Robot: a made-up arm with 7 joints.
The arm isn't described. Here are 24 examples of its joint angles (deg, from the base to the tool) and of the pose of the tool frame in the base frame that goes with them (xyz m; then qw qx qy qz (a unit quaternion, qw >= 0)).
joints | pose
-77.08 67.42 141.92 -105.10 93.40 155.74 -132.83 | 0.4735 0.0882 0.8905 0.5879 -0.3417 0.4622 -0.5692
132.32 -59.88 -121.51 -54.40 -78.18 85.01 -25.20 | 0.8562 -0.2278 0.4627 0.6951 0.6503 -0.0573 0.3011
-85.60 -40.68 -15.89 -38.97 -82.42 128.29 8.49 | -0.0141 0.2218 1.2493 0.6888 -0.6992 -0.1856 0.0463
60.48 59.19 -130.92 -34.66 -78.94 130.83 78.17 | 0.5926 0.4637 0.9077 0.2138 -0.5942 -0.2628 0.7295
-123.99 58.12 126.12 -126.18 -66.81 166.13 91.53 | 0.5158 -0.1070 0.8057 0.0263 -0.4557 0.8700 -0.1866
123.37 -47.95 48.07 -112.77 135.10 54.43 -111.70 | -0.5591 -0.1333 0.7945 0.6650 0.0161 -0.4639 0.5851
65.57 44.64 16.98 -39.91 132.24 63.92 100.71 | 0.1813 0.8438 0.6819 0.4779 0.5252 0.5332 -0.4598
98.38 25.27 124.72 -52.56 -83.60 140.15 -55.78 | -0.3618 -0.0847 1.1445 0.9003 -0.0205 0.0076 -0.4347
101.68 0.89 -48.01 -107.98 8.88 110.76 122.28 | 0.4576 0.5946 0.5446 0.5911 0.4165 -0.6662 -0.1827
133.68 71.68 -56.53 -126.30 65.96 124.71 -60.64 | 0.3369 0.5135 0.0153 0.3775 0.6717 0.3577 0.5275
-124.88 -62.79 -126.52 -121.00 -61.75 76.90 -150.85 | -0.3194 0.4713 0.0160 0.4339 0.2656 -0.7797 0.3649
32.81 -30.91 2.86 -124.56 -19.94 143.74 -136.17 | 0.4261 0.3727 0.7472 0.0349 0.0212 0.6812 0.7309
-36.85 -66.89 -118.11 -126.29 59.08 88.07 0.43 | -0.4406 -0.4562 0.0356 0.6174 -0.0727 0.7832 0.0018
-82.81 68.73 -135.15 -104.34 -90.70 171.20 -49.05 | -0.5389 -0.1165 0.7682 0.2980 0.6450 0.1753 -0.6814
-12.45 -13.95 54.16 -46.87 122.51 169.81 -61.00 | 0.2293 0.2562 1.1177 0.5898 -0.5235 0.5270 -0.3168
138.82 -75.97 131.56 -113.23 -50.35 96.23 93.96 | -0.1964 -0.5909 -0.1132 0.8925 -0.3030 0.0428 -0.3313
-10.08 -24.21 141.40 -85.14 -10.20 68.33 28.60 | -0.5891 0.5805 0.4636 0.3474 0.4528 0.3027 0.7633
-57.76 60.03 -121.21 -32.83 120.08 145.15 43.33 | 0.0861 -0.6224 0.9916 0.1232 -0.3244 -0.8889 0.2990
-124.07 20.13 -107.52 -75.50 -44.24 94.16 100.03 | -0.5369 0.3490 0.9537 0.0170 -0.7727 0.4575 -0.4398
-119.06 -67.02 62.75 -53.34 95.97 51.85 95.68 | 0.7242 0.2482 0.7872 0.5634 0.3109 -0.7141 -0.2756
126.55 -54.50 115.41 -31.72 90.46 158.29 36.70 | 0.1301 -0.7316 0.8246 0.0166 -0.2237 -0.9551 0.1933
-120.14 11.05 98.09 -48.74 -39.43 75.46 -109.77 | 0.3767 -0.2924 1.0828 0.5543 0.6277 0.2267 0.4974
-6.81 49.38 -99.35 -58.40 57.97 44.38 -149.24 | 0.4022 -0.5630 0.8052 0.1613 0.8384 0.0824 0.5141
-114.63 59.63 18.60 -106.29 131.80 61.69 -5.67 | 0.0210 -0.6333 -0.1489 0.7561 -0.1045 0.6372 0.1064
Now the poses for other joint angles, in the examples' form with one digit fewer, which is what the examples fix.
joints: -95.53 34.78 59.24 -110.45 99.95 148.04 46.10
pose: 0.510 -0.505 0.181 0.289 -0.076 0.645 0.703
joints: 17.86 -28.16 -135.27 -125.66 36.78 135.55 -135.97
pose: -0.283 -0.565 0.149 0.495 0.479 -0.559 0.461
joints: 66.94 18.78 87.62 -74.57 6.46 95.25 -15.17
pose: -0.570 0.446 0.890 0.290 -0.567 -0.677 -0.368
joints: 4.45 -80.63 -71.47 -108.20 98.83 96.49 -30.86
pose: -0.077 -0.726 0.602 0.708 -0.258 0.554 -0.355
